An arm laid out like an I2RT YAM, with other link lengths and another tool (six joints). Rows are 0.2 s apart.
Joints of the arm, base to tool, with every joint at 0 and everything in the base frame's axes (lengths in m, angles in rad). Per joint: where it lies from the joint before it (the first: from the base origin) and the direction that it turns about. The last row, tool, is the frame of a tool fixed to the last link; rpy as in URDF.
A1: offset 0 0 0.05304 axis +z
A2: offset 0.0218 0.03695 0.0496 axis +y
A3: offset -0.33 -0.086 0 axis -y
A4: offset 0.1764 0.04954 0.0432 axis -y
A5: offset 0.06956 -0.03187 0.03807 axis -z
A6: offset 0.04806 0 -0.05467 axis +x
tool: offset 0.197 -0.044 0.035 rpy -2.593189 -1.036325 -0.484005
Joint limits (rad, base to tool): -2.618..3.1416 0..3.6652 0..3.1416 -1.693..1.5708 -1.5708..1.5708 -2.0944..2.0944
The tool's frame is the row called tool.
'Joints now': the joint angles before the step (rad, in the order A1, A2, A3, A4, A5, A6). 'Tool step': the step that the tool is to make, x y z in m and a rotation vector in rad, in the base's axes. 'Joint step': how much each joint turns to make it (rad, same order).
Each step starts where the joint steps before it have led.
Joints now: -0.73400 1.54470 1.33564 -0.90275 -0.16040 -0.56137
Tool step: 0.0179 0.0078 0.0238 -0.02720 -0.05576 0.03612
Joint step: 0.04177 -0.02115 0.04993 -0.00903 -0.01138 0.01263
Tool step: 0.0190 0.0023 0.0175 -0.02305 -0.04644 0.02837
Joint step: 0.03245 0.00359 0.04413 0.01175 -0.00734 0.00939
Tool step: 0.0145 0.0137 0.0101 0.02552 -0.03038 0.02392
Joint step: 0.04069 0.00388 0.04306 -0.02324 -0.02306 0.03586
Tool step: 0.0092 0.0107 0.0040 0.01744 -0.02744 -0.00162
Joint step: 0.04337 -0.01080 -0.00840 0.02153 0.00082 0.05510
